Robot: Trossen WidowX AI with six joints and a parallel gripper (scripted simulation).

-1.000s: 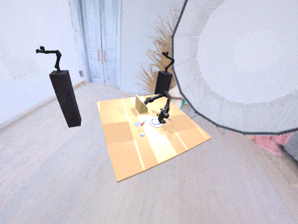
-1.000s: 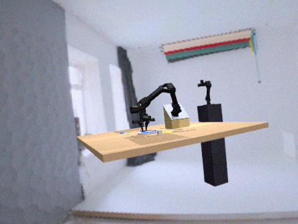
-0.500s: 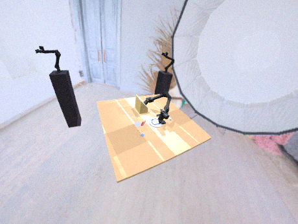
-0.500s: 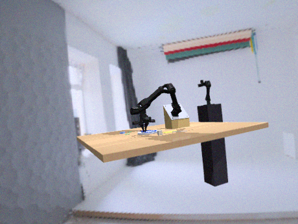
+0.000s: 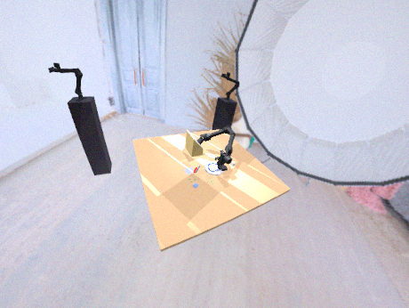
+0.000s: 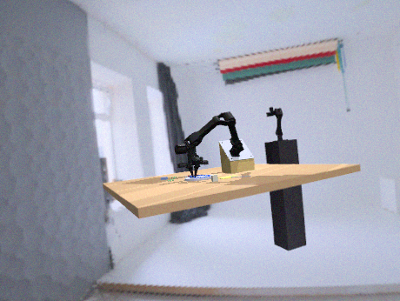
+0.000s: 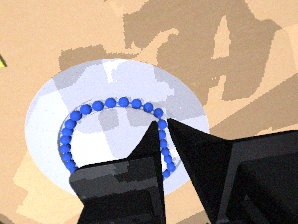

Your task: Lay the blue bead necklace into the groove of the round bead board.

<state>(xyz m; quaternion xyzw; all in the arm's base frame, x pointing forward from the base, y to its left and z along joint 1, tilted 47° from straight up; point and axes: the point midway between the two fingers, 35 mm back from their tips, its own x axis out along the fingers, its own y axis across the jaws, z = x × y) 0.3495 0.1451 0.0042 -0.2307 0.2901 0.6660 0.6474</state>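
Right now the round bead board is 50 mm behind my gripper tip, 30 mm to the right of it and 10 mm below it. Also, from my gripper tip: yellow flat piece: 180 mm behind, 130 mm to the left, 20 mm below; red-and-grey object: 70 mm behind, 210 mm to the right, 10 mm below; white cylinder: 50 mm behind, 200 mm to the left.
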